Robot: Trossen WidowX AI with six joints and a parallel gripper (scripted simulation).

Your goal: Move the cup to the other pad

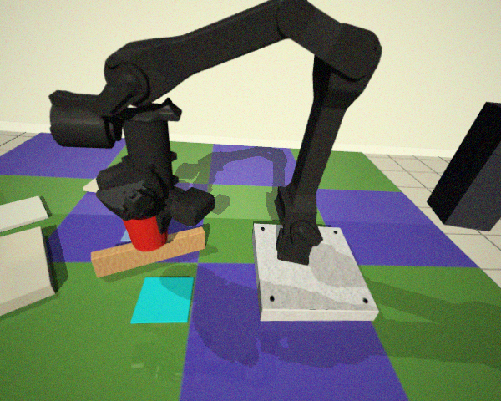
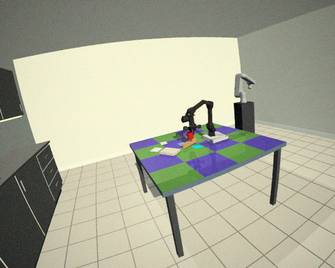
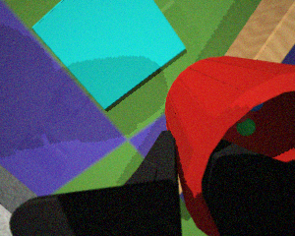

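Now: gripper tip 4 cm short of the green marble, 3 cm to the left of it and 2 cm above it. From my gripper tip the other things lie so: red cup: 3 cm ahead, 1 cm to the right; then blue marble: 5 cm ahead, 2 cm below, 1 cm to the right; then wooden block: 10 cm below, 4 cm to the right, 4 cm ahead.
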